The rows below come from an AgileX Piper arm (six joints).
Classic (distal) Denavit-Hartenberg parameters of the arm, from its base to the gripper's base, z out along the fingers. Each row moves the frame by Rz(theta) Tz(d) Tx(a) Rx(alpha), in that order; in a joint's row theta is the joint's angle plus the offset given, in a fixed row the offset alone. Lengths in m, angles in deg.
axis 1: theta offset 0; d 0.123; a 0; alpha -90
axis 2: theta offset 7.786; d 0; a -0.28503; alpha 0
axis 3: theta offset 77.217; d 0; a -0.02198; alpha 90
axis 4: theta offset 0; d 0.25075; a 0; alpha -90
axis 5: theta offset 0; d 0; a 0; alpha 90
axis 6: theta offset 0; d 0.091; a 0; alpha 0
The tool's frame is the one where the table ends.
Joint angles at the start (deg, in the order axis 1, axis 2, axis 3, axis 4, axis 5, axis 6):
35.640 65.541 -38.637 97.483 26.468 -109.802
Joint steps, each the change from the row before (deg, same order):
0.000 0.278 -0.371 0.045 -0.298 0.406
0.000 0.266 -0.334 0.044 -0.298 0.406
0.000 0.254 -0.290 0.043 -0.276 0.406
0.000 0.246 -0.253 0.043 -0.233 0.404
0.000 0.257 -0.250 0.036 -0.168 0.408
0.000 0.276 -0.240 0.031 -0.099 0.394
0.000 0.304 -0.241 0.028 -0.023 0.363
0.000 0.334 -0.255 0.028 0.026 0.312
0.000 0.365 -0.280 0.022 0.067 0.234
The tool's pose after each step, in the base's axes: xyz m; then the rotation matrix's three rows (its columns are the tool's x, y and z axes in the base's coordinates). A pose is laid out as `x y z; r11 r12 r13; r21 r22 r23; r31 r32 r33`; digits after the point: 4 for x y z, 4 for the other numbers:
0.1705 0.1712 0.2982; -0.0835 -0.8942 0.4398; -0.2714 0.4451 0.8534; -0.9588 -0.0481 -0.2799
0.1720 0.1718 0.2989; -0.0901 -0.8912 0.4445; -0.2684 0.4515 0.8509; -0.9591 -0.0426 -0.2800
0.1734 0.1723 0.2993; -0.0971 -0.8884 0.4486; -0.2656 0.4576 0.8486; -0.9592 -0.0368 -0.2804
0.1747 0.1728 0.2996; -0.1043 -0.8859 0.4521; -0.2628 0.4630 0.8465; -0.9592 -0.0305 -0.2811
0.1759 0.1734 0.2999; -0.1115 -0.8837 0.4545; -0.2599 0.4674 0.8450; -0.9592 -0.0239 -0.2818
0.1771 0.1740 0.3000; -0.1186 -0.8821 0.4559; -0.2570 0.4707 0.8440; -0.9591 -0.0170 -0.2826
0.1782 0.1748 0.3000; -0.1254 -0.8811 0.4560; -0.2544 0.4728 0.8436; -0.9589 -0.0102 -0.2834
0.1794 0.1757 0.3000; -0.1315 -0.8805 0.4554; -0.2521 0.4740 0.8437; -0.9587 -0.0038 -0.2843
0.1806 0.1767 0.3001; -0.1364 -0.8804 0.4542; -0.2504 0.4742 0.8441; -0.9585 0.0014 -0.2851

